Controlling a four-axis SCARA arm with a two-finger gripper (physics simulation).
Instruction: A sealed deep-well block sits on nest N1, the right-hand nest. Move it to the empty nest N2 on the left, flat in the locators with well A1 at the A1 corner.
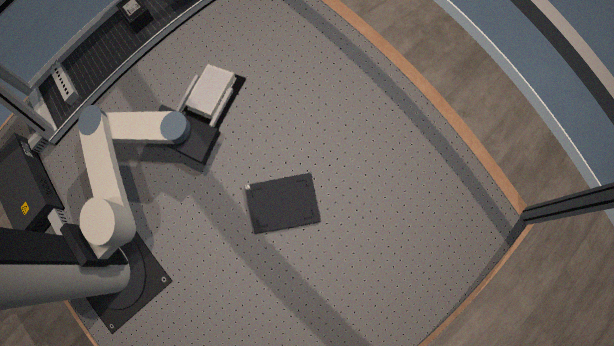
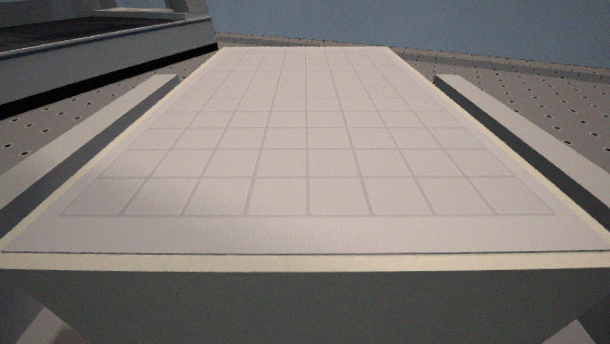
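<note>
The sealed deep-well block is white with a grid of square wells under its seal. My gripper is shut on it, one pale finger along each long side. The block is over nest N2, a dark plate at the upper left whose edge shows past the block. I cannot tell whether the block touches the nest. Nest N1, a dark plate with corner locators and a small white mark at one corner, lies empty mid-table. The A1 corner on N2 is hidden.
A raised dark deck with a pale rim runs close behind N2. A black box with a yellow label and the arm's base stand at the left. A dark rail crosses at the table's right edge.
</note>
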